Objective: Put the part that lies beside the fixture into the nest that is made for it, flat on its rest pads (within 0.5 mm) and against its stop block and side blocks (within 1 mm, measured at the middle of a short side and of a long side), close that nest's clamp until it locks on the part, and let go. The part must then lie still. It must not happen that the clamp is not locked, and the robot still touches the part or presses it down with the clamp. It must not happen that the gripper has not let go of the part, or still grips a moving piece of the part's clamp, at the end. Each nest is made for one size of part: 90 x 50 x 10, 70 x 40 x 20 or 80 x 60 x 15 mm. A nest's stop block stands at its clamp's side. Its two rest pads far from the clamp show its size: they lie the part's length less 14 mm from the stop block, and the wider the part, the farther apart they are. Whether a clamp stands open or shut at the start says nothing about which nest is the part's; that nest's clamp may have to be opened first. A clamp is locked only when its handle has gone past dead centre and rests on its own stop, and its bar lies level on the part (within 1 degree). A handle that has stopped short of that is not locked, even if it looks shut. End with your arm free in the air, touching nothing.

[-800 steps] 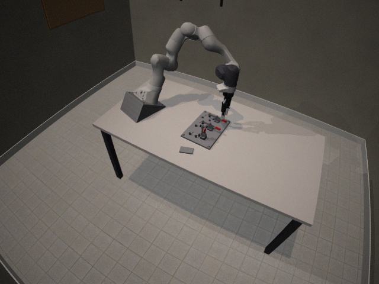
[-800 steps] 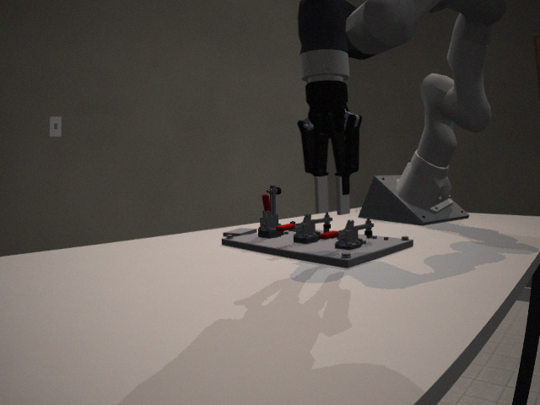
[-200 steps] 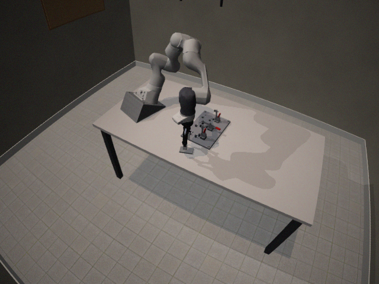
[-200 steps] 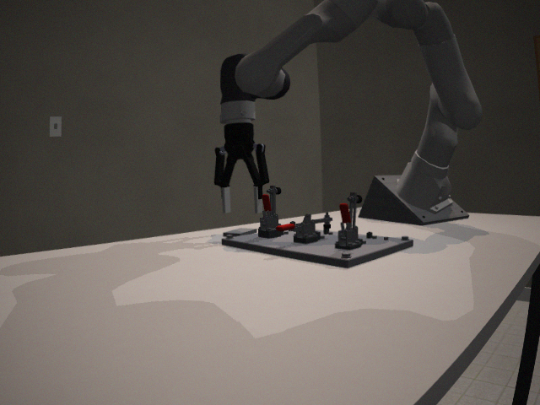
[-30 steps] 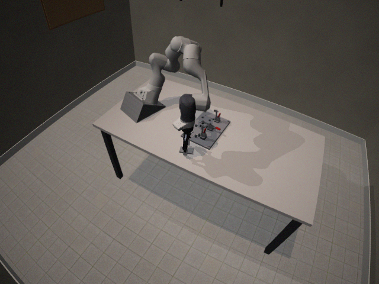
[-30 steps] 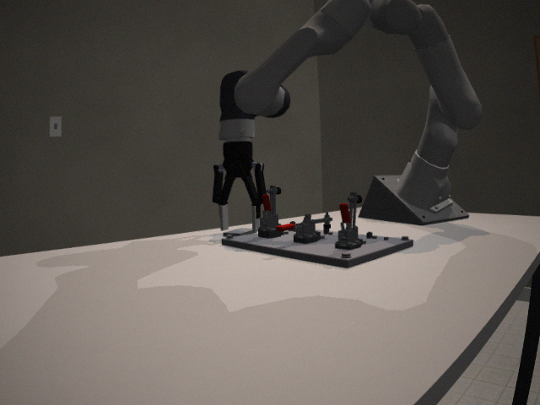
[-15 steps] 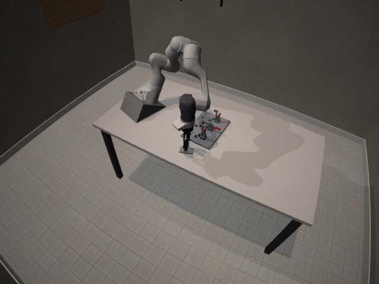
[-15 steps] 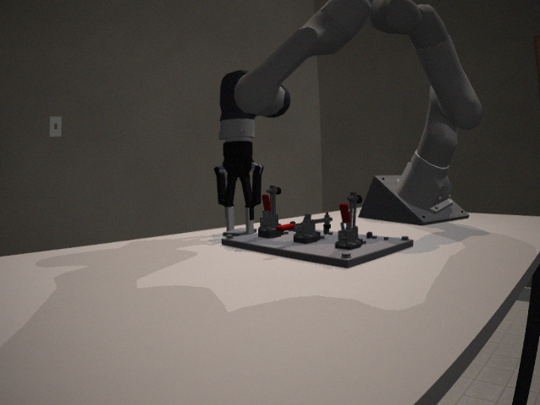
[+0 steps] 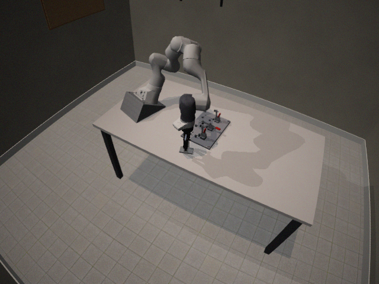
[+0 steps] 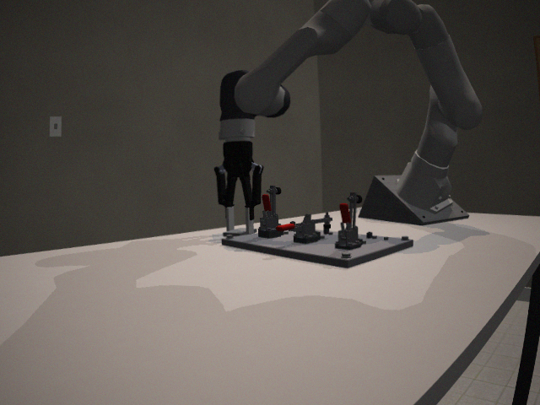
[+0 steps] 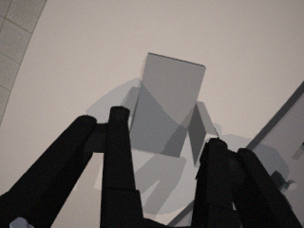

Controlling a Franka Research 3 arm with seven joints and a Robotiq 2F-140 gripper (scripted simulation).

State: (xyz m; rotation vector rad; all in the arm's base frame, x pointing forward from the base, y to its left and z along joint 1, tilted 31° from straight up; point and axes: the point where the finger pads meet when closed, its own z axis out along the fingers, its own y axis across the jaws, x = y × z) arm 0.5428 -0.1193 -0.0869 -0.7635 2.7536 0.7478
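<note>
The fixture lies 40 mm behind my hand, 260 mm to the left of it and 30 mm below it. Also, from my hand: grey block part: 30 mm below.
</note>
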